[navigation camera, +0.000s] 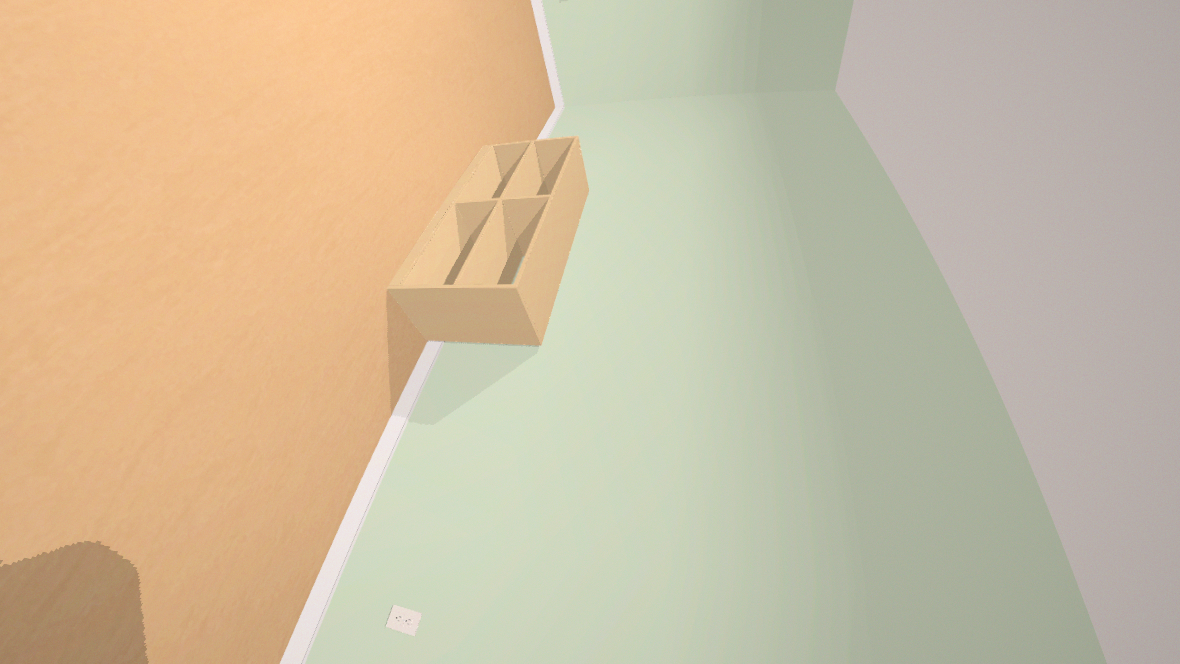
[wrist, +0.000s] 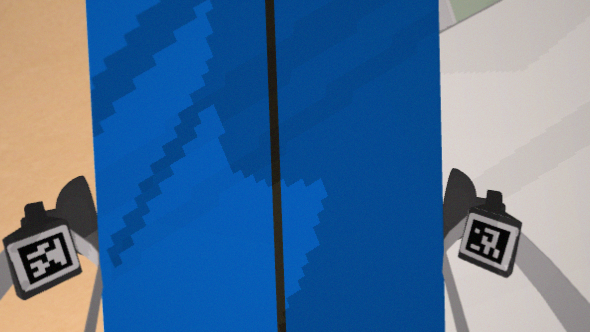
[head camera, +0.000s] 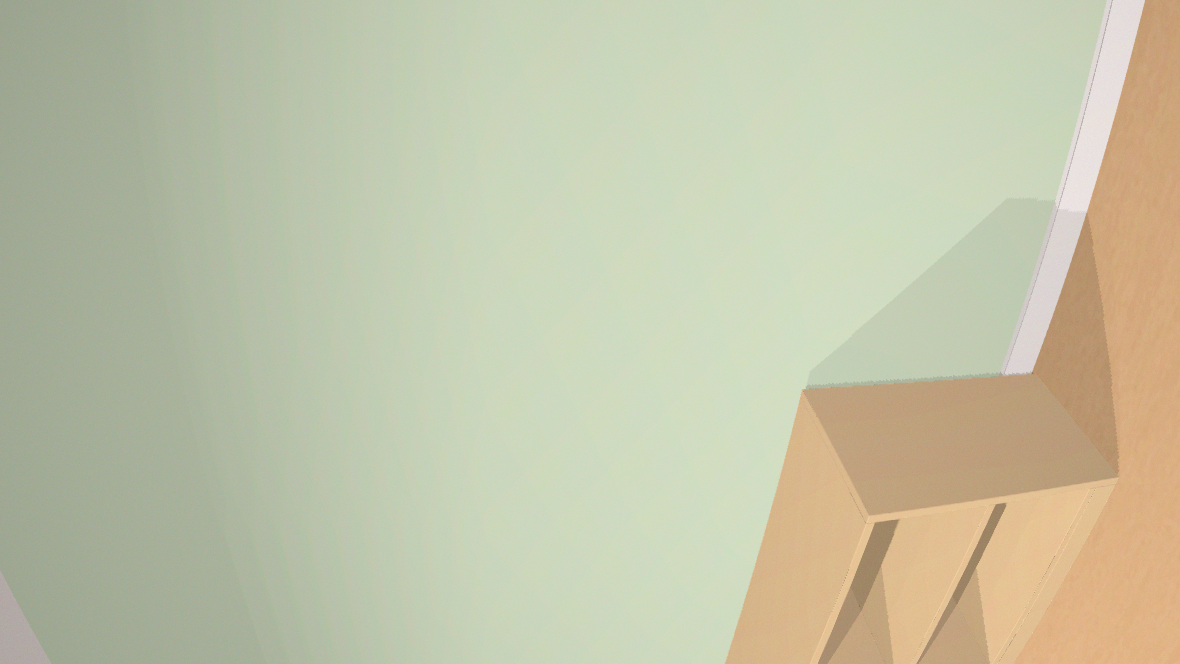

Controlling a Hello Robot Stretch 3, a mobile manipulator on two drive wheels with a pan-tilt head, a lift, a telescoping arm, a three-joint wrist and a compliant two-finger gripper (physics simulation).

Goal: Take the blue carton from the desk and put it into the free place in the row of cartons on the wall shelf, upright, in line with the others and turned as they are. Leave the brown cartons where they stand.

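Places are measured from the robot's base along level axes (x up, y right, z ahead), in metres.
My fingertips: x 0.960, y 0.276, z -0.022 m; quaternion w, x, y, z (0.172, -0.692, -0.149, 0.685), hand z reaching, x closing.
Behind a point stands the place of what it marks.
The blue carton (wrist: 360,125) {x 1.018, y 0.330, z -0.027 m} fills the middle of the wrist view. A thin dark line runs along its face, and jagged shadows lie across it. My gripper (wrist: 276,199) {x 0.960, y 0.276, z -0.022 m} is shut on the carton, with one dark fingertip against its left side and the other against its right side. The carton's upper and lower ends are outside the wrist view. Neither the carton nor the gripper shows in the head or navigation view. The row of brown cartons and its free place do not show in these views, nor can I make out the desk for certain.
A light wooden compartment unit (head camera: 948,441) {x 0.359, y -0.134, z 1.585 m} (navigation camera: 470,313) {x 0.346, y -0.142, z 1.574 m} stands against the green wall (head camera: 536,289) {x 1.135, y 0.177, z 1.632 m} (navigation camera: 660,371) {x 1.138, y 0.068, z 1.714 m}, by the white baseboard (head camera: 1097,107) {x 0.056, y 0.501, z 1.368 m} (navigation camera: 354,512) {x 0.040, y 0.653, z 1.251 m}. A wall outlet (navigation camera: 403,619) {x 0.400, y 0.889, z 1.082 m} shows low in the navigation view. Orange-brown floor (wrist: 45,100) {x 0.001, y -0.007, z 0.676 m} and a pale surface (wrist: 540,210) {x 0.721, y 0.356, z -0.441 m} flank the carton.
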